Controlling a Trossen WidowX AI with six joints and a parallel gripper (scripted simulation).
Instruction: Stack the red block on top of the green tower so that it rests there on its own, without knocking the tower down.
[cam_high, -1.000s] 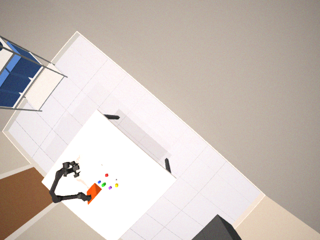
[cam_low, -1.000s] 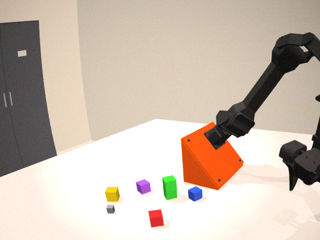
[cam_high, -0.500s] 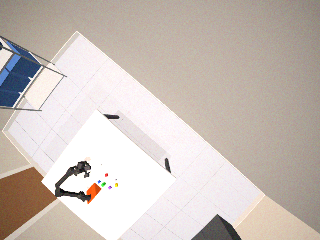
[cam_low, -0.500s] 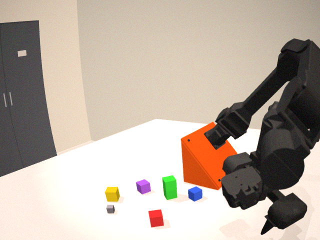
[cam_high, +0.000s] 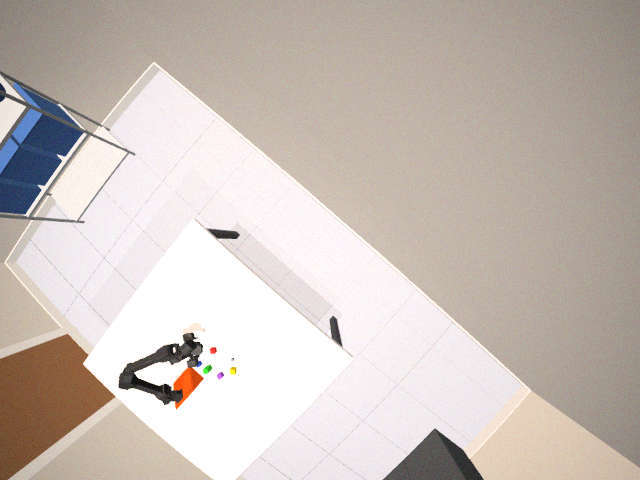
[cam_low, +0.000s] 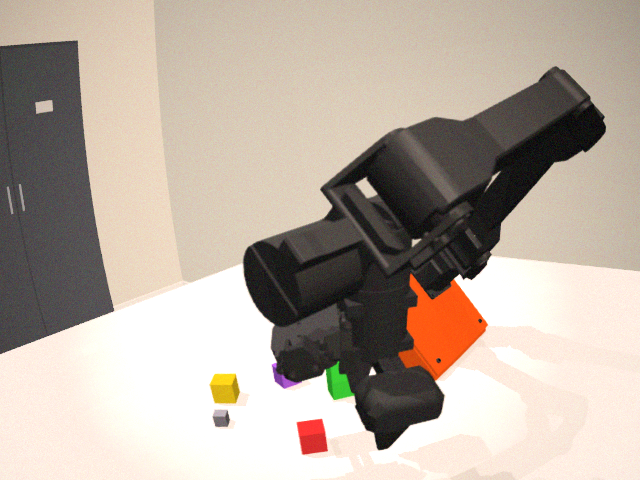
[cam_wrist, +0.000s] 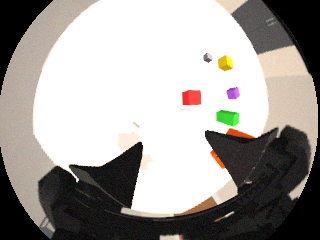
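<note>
Right now the red block is 8 cm to the right of my gripper tip and 6 cm below it. From my gripper tip the other things lie so: blue block (14 cm behind, 7 cm to the right, 6 cm below); purple cube (9 cm behind, 22 cm to the right, 6 cm below); small grey block (4 cm ahead, 21 cm to the right, 6 cm below).
</note>
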